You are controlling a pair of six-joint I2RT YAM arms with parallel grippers.
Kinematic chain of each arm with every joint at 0, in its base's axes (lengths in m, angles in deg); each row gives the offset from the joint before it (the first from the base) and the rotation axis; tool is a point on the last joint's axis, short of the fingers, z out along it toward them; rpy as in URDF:
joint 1: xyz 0 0 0.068 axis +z
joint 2: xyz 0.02 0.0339 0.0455 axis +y
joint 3: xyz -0.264 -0.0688 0 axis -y
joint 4: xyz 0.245 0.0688 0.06 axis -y
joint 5: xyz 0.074 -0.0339 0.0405 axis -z
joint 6: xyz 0.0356 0 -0.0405 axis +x
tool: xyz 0 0 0 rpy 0 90 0
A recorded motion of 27 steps. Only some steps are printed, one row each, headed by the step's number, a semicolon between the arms.
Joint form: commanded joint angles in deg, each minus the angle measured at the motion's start. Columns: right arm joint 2, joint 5, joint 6, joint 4, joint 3, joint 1; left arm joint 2, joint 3, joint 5, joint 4, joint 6, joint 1.
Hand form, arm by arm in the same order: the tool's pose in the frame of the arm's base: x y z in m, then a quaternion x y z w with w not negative. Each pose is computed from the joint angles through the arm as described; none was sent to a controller.
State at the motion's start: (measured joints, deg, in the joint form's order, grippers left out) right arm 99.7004 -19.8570 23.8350 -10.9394 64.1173 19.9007; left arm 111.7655 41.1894 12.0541 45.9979 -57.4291 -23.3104
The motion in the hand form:
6: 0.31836 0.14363 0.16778 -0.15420 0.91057 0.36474 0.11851; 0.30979 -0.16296 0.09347 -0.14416 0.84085 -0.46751 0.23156
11: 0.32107 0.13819 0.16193 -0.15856 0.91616 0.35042 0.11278; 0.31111 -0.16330 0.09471 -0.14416 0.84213 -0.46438 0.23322
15: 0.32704 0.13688 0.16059 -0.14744 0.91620 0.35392 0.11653; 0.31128 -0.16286 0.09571 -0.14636 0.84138 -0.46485 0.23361
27: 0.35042 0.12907 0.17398 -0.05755 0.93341 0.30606 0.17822; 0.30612 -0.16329 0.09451 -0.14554 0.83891 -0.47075 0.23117
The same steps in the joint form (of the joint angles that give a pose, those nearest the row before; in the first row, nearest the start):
6: 2.93 -18.40 -13.24 -13.04 -1.53 0.76; 0.43 0.48 13.22 -5.73 -1.96 -1.95
11: 4.10 -17.42 -15.65 -14.75 -1.00 -0.15; 0.28 0.91 12.91 -6.54 -1.67 -1.93
15: 5.04 -17.66 -14.51 -13.74 -0.29 -0.70; 0.07 0.90 12.84 -6.62 -1.90 -1.86
27: 5.29 -8.44 -5.07 -9.02 2.54 -2.27; -0.16 -0.38 13.11 -5.00 -2.57 -2.27

